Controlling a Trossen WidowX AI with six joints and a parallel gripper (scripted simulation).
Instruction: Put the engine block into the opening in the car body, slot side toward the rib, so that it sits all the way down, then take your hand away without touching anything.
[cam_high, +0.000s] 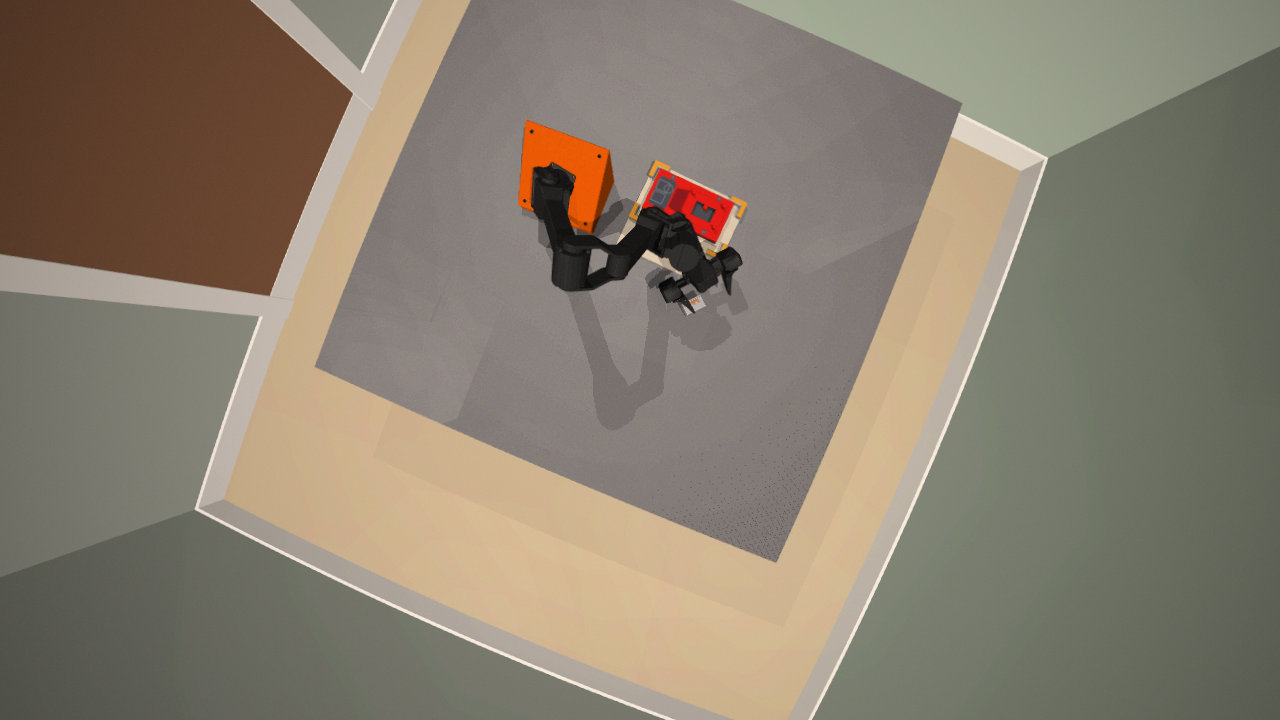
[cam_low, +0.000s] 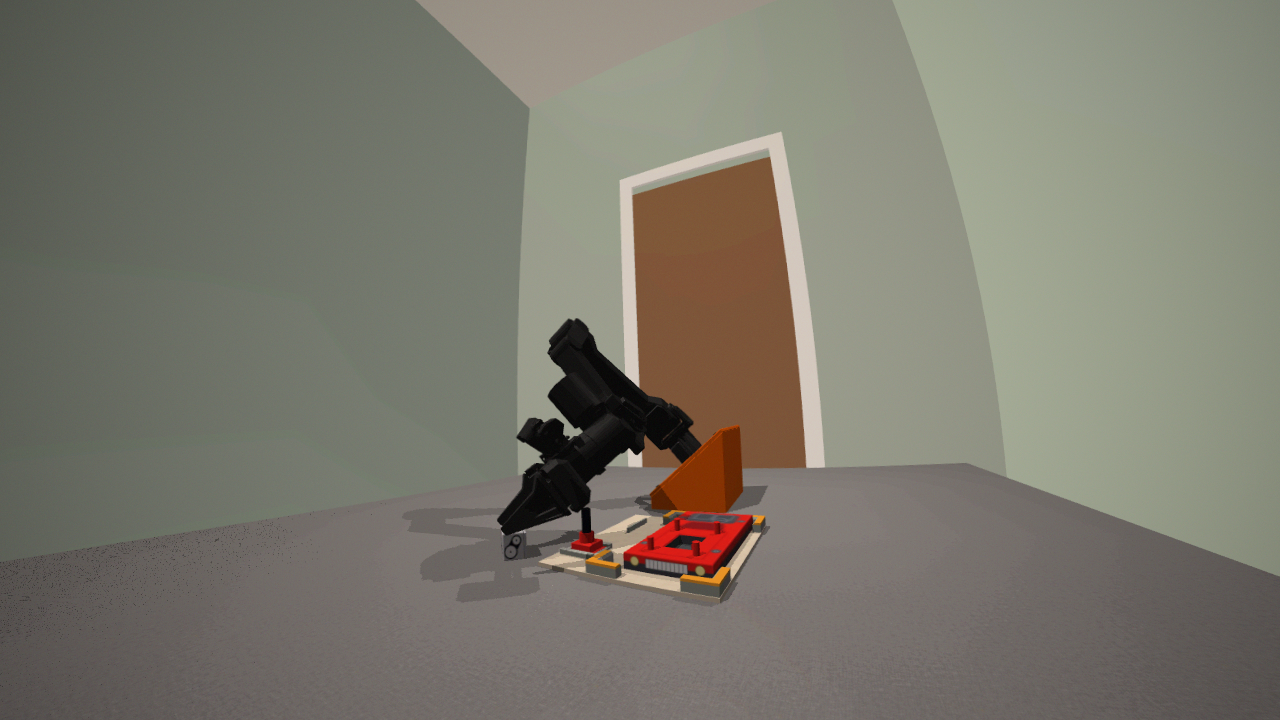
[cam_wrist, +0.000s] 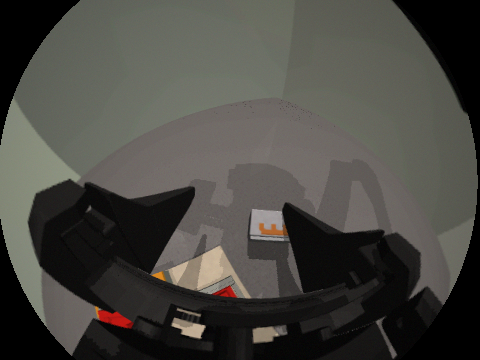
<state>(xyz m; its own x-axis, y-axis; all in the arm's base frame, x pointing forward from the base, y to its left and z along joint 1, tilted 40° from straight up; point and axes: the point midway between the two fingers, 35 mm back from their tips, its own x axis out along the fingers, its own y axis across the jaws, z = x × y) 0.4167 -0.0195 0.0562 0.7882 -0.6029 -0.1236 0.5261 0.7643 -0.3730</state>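
Now: gripper tip 4 cm past the engine block, 4 cm above it and 2 cm to the left of it.
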